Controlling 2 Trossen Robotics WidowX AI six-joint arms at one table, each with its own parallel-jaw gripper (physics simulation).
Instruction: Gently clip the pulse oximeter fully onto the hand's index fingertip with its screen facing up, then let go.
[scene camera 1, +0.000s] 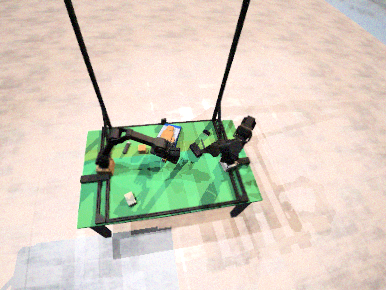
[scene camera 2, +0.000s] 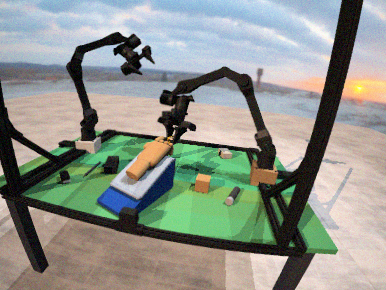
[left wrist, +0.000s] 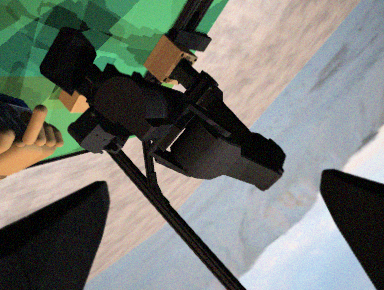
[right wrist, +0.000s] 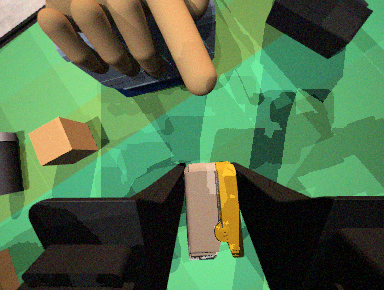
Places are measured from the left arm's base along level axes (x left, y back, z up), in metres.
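Pixels of known places: left gripper, fingertip midpoint: (scene camera 1: 202, 150) (scene camera 2: 148, 68) (left wrist: 215, 186); right gripper, fingertip midpoint: (scene camera 2: 170, 142) (right wrist: 207, 168); left arm's base, link origin: (scene camera 1: 229, 160) (scene camera 2: 88, 139); right arm's base, link origin: (scene camera 1: 104, 164) (scene camera 2: 264, 165) (left wrist: 180, 69).
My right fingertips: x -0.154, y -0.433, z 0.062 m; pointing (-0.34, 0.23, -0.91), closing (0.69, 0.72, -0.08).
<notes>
For each thing: its top centre in the pictures, then the offset to it from my right fingertips. "pt": a spot on its surface instead.
- pulse oximeter, top centre: (right wrist: 212, 215) dx +0.018, dy -0.015, dz +0.026 m
- sloped support, surface spot: (scene camera 2: 160, 185) pt dx -0.233, dy +0.026, dz -0.073 m
- orange block, top centre: (right wrist: 49, 141) (left wrist: 83, 104) (scene camera 2: 203, 177) (scene camera 1: 141, 147) dx -0.170, dy -0.131, dz -0.071 m
- dark cylinder, top centre: (scene camera 2: 233, 192) dx -0.230, dy -0.237, dz -0.094 m
- black box, top centre: (right wrist: 322, 4) (scene camera 2: 111, 160) (scene camera 1: 196, 148) dx -0.038, dy +0.251, dz -0.086 m
- thin dark pen, top centre: (scene camera 2: 92, 167) dx -0.065, dy +0.331, dz -0.112 m
- small black item, top centre: (scene camera 2: 64, 173) dx -0.166, dy +0.401, dz -0.089 m
- pale block, top centre: (scene camera 2: 225, 150) (scene camera 1: 130, 198) dx +0.170, dy -0.303, dz -0.091 m
The right gripper (scene camera 2: 173, 135) (right wrist: 210, 172) is shut on the pulse oximeter (right wrist: 202, 210), gripping its pale half on one side and its yellow half on the other. The screen cannot be made out. The tan hand (scene camera 1: 169, 134) (scene camera 2: 152, 155) lies on a sloped support (scene camera 2: 160, 185). Its index finger (left wrist: 35, 125) (right wrist: 182, 45) points out past the support's edge. In the right wrist view the oximeter's front end is apart from the fingertip, with a gap between them. The left gripper (scene camera 2: 145, 67) (left wrist: 215, 178) is open and empty, high above the table.
An orange block (scene camera 1: 142, 148) (scene camera 2: 202, 183) (right wrist: 62, 140) and a dark cylinder (scene camera 2: 232, 195) (right wrist: 9, 165) lie beside the support. A black box (scene camera 2: 111, 164) (right wrist: 320, 25), a thin dark pen (scene camera 2: 92, 169) and a small black item (scene camera 2: 64, 176) lie on its other side. A pale block (scene camera 1: 130, 198) (scene camera 2: 225, 153) lies farther off.
</notes>
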